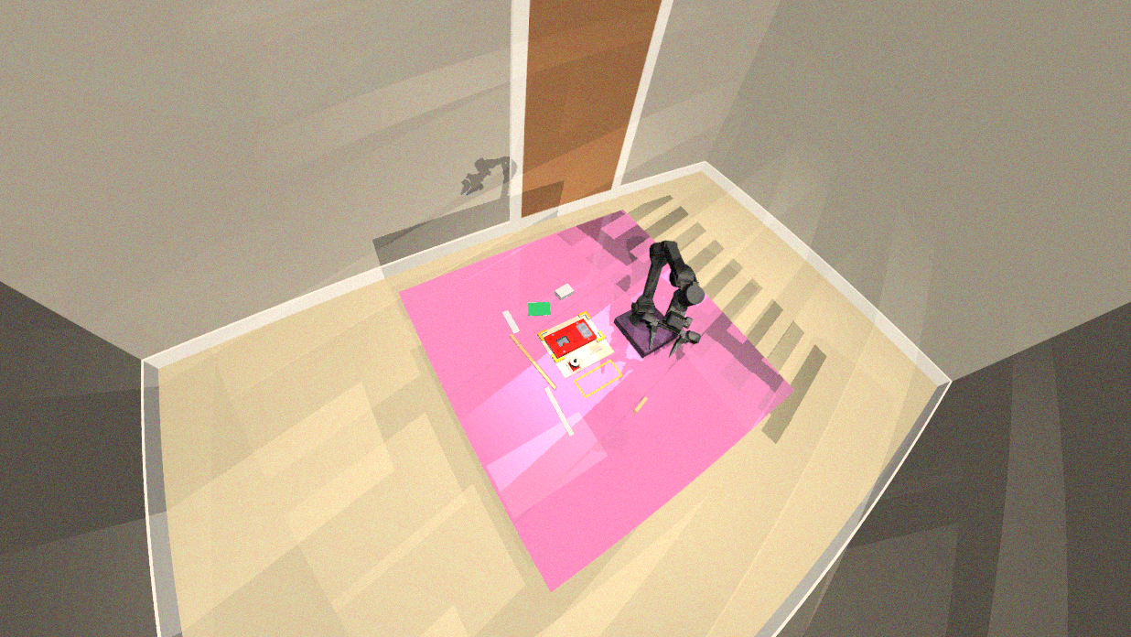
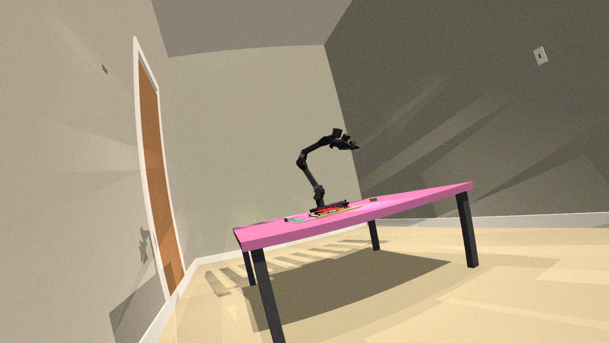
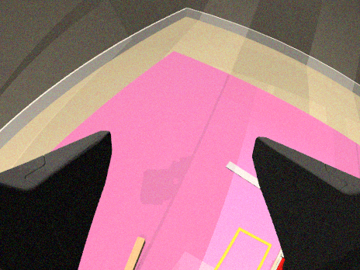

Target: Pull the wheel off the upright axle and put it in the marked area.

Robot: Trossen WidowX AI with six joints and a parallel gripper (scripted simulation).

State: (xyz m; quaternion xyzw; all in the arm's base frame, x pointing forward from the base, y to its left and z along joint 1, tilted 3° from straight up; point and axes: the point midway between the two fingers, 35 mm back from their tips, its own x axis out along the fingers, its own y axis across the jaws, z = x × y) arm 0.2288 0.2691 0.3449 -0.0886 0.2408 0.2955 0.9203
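The wheel lies 11 cm ahead of my gripper tip, 22 cm to the right of it and 35 cm below it. From my gripper tip the other things lie so: long tan strip (25 cm ahead, 31 cm to the right, 38 cm below); small tan block (3 cm behind, 5 cm to the left, 38 cm below); green tile (11 cm ahead, 53 cm to the right, 39 cm below).
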